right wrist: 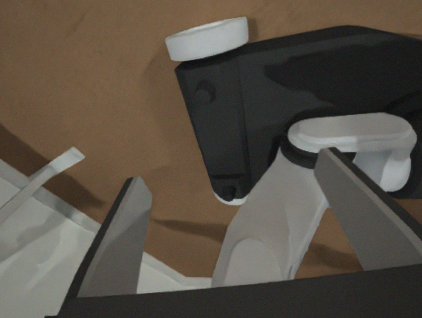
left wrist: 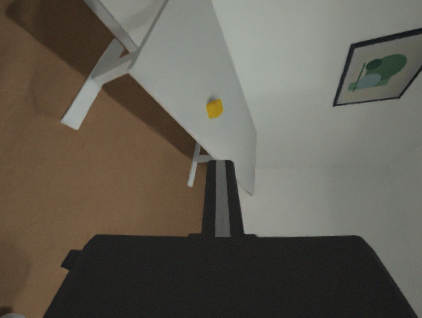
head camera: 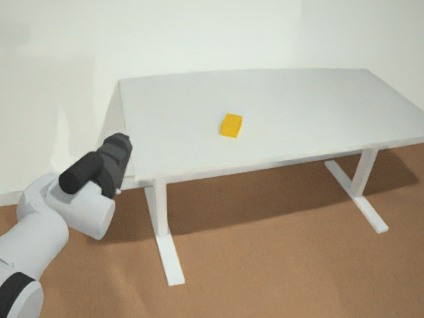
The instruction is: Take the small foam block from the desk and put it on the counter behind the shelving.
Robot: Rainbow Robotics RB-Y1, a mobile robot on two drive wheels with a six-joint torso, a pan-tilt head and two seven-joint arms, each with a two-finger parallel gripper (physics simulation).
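Places are measured from the robot's base along level axes (x ahead, y left, z up), in centimetres.
Pixels of known places: left gripper, between the fingertips: (left wrist: 220,169) (head camera: 124,152); right gripper, between the fingertips: (right wrist: 228,174).
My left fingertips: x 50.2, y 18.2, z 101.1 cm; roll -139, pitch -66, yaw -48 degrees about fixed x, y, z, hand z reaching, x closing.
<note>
Behind a point stands the place of what it marks.
The small yellow foam block (head camera: 231,125) @[y -6.8, x 104.7, z 76.6 cm] (left wrist: 214,108) @[y -4.9, x 104.4, z 76.1 cm] lies on the white desk (head camera: 310,105) @[y -43.9, x 136.1, z 72.1 cm] (left wrist: 185,50) @[y 19.7, x 106.8, z 72.1 cm], left of the middle in the head camera view. My left gripper (left wrist: 220,169) @[y 18.2, x 50.2, z 101.1 cm] is shut and empty. In the head camera view my left gripper (head camera: 125,137) is beside the desk's left edge, apart from the block. My right gripper (right wrist: 228,174) @[y -24.2, x -10.1, z 54.2 cm] is open, with no object between its fingers; the robot's own base shows beyond them. The counter and the shelving do not show in these views.
The desk stands along a pale wall (head camera: 200,35) @[y 9.6, x 165.2, z 91.6 cm]. Its left leg foot (head camera: 171,260) and right leg foot (head camera: 371,214) rest on the brown floor (head camera: 260,250) @[y -29.2, x 110.3, z 0.1 cm]. A framed picture (left wrist: 385,72) @[y -38.4, x 180.0, z 168.3 cm] hangs on the wall. The robot's dark base (right wrist: 220,130) @[y -5.5, x -0.9, z 19.1 cm] has a white wheel (right wrist: 207,42).
</note>
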